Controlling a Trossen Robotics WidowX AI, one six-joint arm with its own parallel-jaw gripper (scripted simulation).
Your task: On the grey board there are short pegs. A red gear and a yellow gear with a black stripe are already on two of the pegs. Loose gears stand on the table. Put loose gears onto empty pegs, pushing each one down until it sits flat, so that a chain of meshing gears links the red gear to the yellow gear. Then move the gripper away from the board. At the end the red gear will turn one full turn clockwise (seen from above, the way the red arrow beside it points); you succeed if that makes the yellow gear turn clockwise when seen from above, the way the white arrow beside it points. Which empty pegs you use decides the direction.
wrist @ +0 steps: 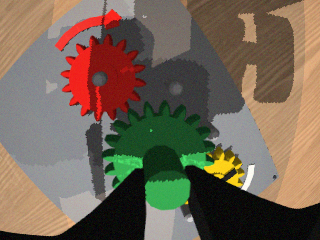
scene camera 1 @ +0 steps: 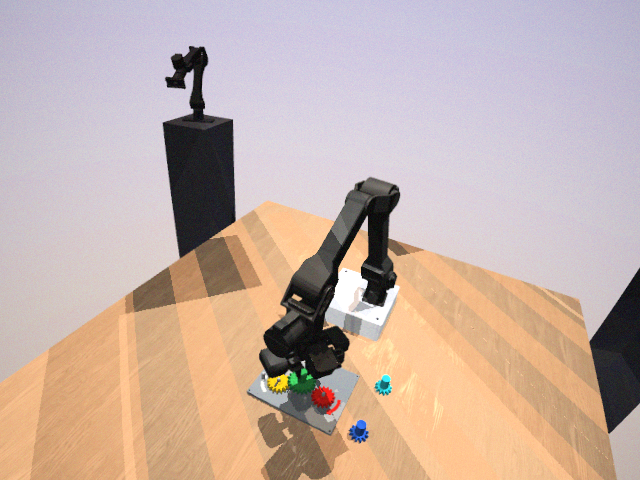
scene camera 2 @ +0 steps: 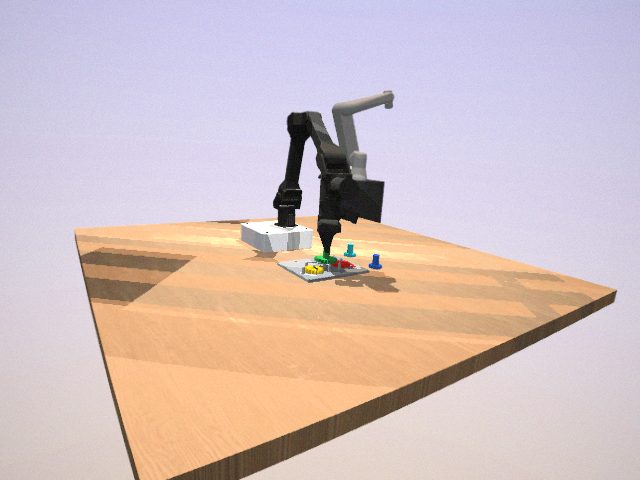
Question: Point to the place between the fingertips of my gripper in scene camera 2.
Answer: At 326, 251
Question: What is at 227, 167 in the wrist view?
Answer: A yellow gear.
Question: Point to a green gear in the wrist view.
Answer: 162, 144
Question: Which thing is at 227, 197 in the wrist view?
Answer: My gripper.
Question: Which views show my gripper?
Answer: The wrist view, scene camera 1 and scene camera 2: all of them.
